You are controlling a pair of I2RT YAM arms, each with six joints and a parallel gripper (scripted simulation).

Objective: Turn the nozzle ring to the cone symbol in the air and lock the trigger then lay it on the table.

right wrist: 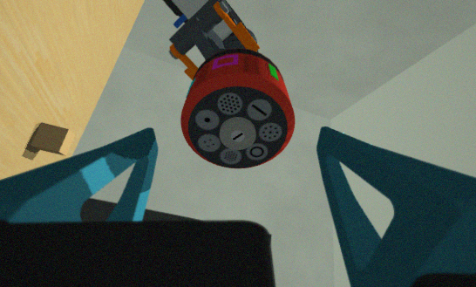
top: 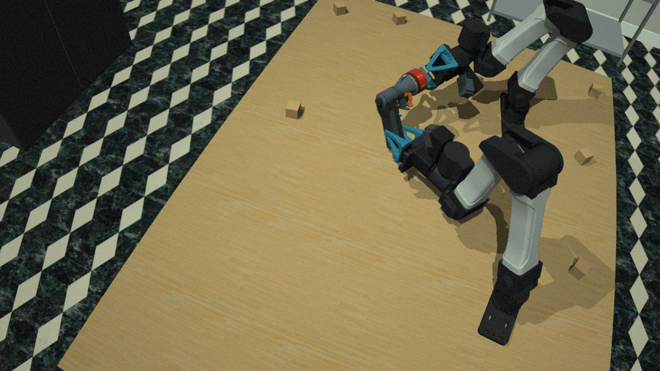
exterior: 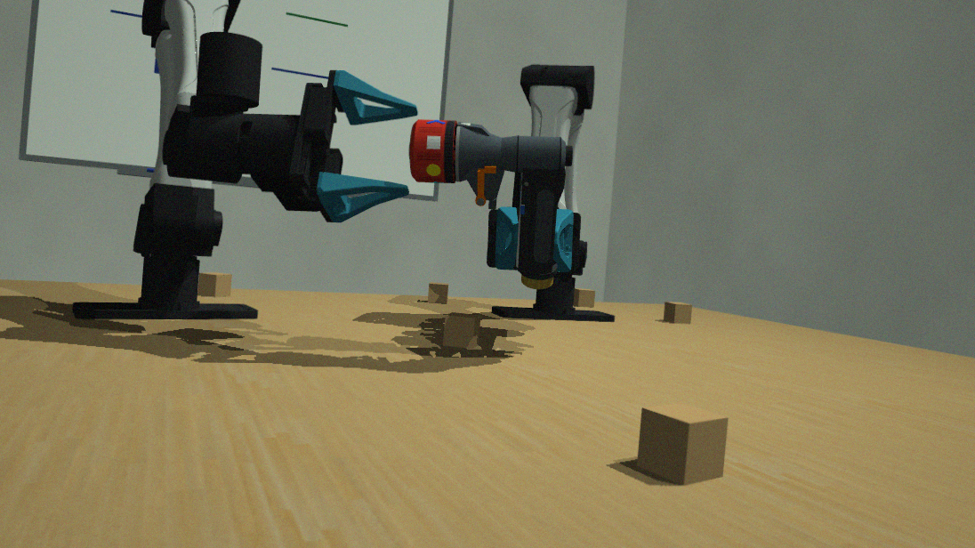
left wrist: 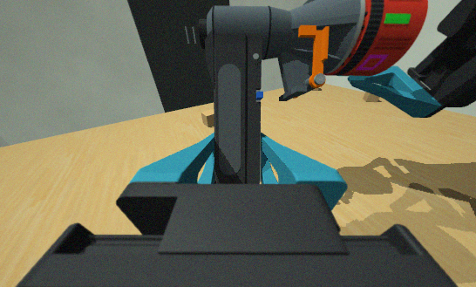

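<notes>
The red spray ring lies 1 cm ahead of my right hand and 2 cm to the left of it.
</notes>
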